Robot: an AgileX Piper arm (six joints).
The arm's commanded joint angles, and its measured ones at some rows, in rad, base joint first. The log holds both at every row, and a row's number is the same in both.
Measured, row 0:
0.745 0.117 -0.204 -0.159 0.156 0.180
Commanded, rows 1 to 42:
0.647 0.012 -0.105 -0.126 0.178 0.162
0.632 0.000 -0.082 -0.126 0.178 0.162
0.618 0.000 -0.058 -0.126 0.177 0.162
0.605 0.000 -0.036 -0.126 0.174 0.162
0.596 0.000 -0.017 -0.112 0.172 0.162
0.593 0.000 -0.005 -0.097 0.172 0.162
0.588 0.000 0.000 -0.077 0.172 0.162
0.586 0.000 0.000 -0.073 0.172 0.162
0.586 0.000 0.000 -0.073 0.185 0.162
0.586 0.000 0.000 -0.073 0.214 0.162
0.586 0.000 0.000 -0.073 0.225 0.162
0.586 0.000 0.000 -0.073 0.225 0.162
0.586 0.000 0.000 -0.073 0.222 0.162
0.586 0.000 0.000 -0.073 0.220 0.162
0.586 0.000 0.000 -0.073 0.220 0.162
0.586 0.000 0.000 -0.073 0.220 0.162
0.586 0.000 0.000 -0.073 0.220 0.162
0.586 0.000 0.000 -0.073 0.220 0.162
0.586 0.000 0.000 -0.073 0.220 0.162
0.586 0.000 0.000 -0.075 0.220 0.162
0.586 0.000 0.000 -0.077 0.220 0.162
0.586 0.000 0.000 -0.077 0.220 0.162
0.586 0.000 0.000 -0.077 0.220 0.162
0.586 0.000 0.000 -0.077 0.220 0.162
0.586 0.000 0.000 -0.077 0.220 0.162
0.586 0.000 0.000 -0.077 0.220 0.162
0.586 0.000 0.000 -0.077 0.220 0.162
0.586 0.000 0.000 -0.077 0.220 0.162
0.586 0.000 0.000 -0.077 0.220 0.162
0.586 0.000 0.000 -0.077 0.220 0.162
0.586 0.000 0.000 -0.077 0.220 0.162
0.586 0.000 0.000 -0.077 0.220 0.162
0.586 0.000 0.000 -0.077 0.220 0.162
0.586 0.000 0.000 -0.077 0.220 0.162
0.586 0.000 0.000 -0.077 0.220 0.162
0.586 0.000 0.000 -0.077 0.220 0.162
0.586 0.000 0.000 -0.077 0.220 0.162
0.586 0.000 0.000 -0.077 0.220 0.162
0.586 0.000 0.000 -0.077 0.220 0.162
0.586 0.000 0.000 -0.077 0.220 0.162
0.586 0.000 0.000 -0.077 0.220 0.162
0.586 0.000 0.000 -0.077 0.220 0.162
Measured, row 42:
0.589 0.006 -0.004 -0.073 0.219 0.173
